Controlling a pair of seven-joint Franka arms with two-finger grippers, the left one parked.
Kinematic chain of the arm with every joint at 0, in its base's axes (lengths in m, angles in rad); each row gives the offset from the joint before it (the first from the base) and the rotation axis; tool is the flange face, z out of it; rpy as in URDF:
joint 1: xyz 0 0 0.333 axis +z
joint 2: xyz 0 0 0 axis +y
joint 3: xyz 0 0 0.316 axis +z
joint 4: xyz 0.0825 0 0 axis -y
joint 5: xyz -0.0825 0 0.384 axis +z
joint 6: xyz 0 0 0 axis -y
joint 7: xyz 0.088 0 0 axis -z
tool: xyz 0 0 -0.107 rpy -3.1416 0 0
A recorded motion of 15 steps. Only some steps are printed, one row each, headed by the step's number.
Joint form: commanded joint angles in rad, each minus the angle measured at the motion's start. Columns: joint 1, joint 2, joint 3, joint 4, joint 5, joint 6, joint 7.
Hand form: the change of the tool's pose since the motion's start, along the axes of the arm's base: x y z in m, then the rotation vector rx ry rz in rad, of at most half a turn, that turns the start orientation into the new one. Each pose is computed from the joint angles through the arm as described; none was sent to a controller.
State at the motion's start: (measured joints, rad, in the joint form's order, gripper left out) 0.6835 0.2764 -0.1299 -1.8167 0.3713 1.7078 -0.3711
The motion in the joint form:
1: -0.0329 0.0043 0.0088 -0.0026 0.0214 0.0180 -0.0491
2: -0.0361 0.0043 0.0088 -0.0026 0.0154 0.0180 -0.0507
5: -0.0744 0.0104 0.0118 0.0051 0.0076 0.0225 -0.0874
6: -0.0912 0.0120 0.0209 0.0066 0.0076 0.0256 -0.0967
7: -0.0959 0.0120 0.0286 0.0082 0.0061 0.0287 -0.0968
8: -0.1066 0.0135 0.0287 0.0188 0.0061 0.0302 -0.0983
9: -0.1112 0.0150 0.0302 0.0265 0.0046 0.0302 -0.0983
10: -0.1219 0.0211 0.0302 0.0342 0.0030 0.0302 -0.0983
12: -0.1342 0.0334 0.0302 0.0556 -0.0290 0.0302 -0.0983
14: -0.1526 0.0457 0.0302 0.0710 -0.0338 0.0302 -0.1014
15: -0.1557 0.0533 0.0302 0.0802 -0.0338 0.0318 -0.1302
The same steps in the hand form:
1: 0.0095 -0.0097 -0.0024 0.0424 -0.0055 0.0028
2: 0.0107 -0.0117 -0.0026 0.0386 -0.0082 0.0041
5: 0.0246 -0.0286 -0.0030 0.0514 -0.0218 0.0041
6: 0.0279 -0.0325 -0.0033 0.0583 -0.0246 0.0034
7: 0.0279 -0.0310 -0.0026 0.0607 -0.0281 0.0061
8: 0.0336 -0.0350 0.0011 0.0657 -0.0381 -0.0030
9: 0.0363 -0.0358 0.0034 0.0676 -0.0441 -0.0051
10: 0.0413 -0.0404 0.0030 0.0663 -0.0468 -0.0147
12: 0.0506 -0.0467 0.0039 0.0443 -0.0675 -0.0097
14: 0.0596 -0.0549 0.0030 0.0416 -0.0734 -0.0223
15: 0.0628 -0.0554 0.0024 0.0542 -0.0802 0.0003

